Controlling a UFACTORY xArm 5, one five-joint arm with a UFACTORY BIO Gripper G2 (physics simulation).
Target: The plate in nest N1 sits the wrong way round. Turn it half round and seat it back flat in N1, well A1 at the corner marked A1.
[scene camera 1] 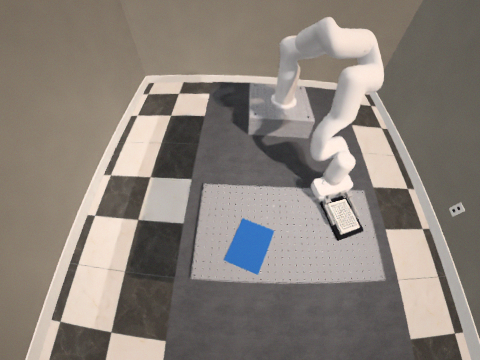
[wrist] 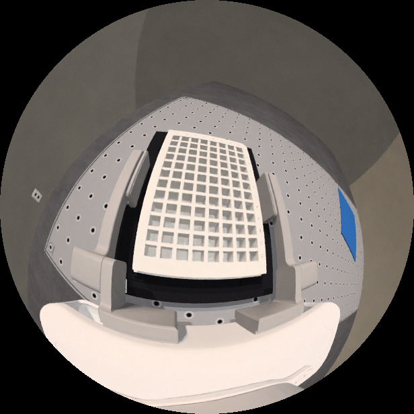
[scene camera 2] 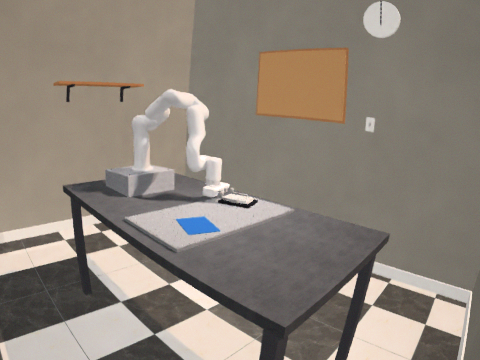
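The white well plate [scene camera 1: 344,220] [scene camera 2: 237,199] [wrist: 200,268] lies in the black nest [scene camera 1: 349,235] [scene camera 2: 244,204] [wrist: 200,291] on the right part of the perforated board, its grid of square wells facing up. My gripper [scene camera 1: 343,214] [scene camera 2: 241,196] [wrist: 203,186] is open. Its two fingers reach along the plate's long sides, one on each side. In the wrist view a dark gap shows between the left fingertip and the plate; the right fingertip appears very close to the plate's edge. The A1 mark does not show, and I cannot read the plate's well markings.
The grey perforated board [scene camera 1: 300,260] [scene camera 2: 165,232] [wrist: 310,240] bears the nest and a flat blue rectangle [scene camera 1: 249,246] [scene camera 2: 197,225] [wrist: 349,225], which lies well away from the nest. The arm's grey base block [scene camera 1: 280,127] [scene camera 2: 150,183] stands at the back of the dark table [scene camera 1: 280,320] [scene camera 2: 280,270].
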